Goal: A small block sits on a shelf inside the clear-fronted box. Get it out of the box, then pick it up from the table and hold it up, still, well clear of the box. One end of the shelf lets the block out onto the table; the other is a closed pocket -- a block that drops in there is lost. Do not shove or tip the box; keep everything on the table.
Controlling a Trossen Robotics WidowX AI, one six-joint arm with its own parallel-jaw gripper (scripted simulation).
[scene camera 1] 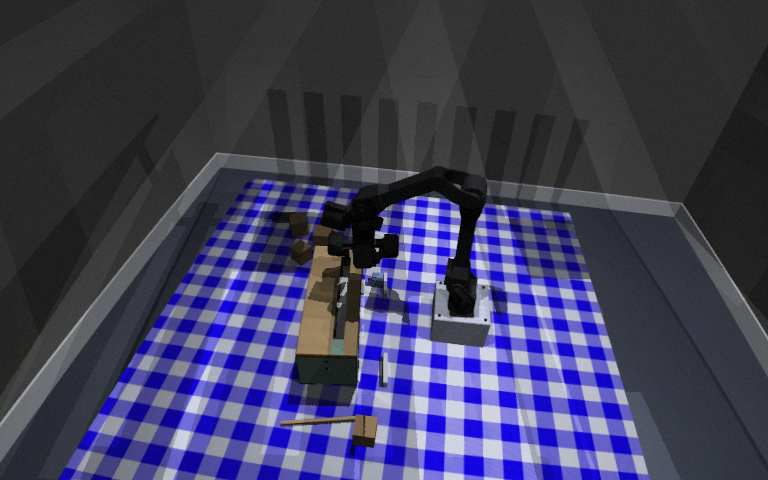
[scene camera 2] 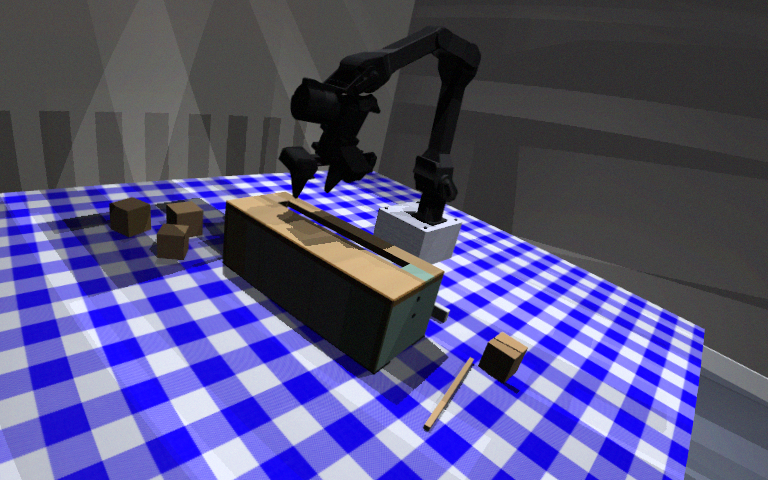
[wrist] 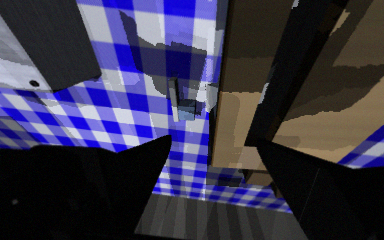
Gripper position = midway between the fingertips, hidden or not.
I see my gripper (scene camera 2: 310, 194), a brown cube (scene camera 2: 502, 356) and a brown cube (scene camera 2: 172, 240).
My gripper is seen too in scene camera 1 (scene camera 1: 363, 259) and in the wrist view (wrist: 213, 141).
